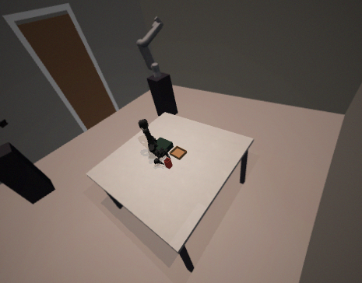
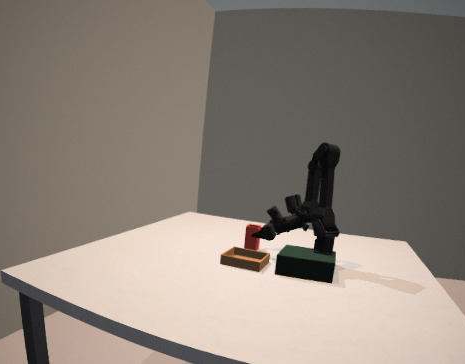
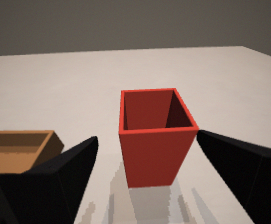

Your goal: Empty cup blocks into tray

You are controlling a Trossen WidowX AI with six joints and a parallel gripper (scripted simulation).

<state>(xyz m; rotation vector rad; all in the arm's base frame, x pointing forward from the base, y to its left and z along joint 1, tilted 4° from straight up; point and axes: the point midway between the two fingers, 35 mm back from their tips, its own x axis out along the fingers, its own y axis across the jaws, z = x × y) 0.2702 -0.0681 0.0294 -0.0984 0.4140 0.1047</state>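
My gripper tip is now 30 mm above the blue block and 10 mm short of it. From my gripper tip the other things lie so: red cup (40 mm below, 10 mm ahead); then purple block (40 mm below).
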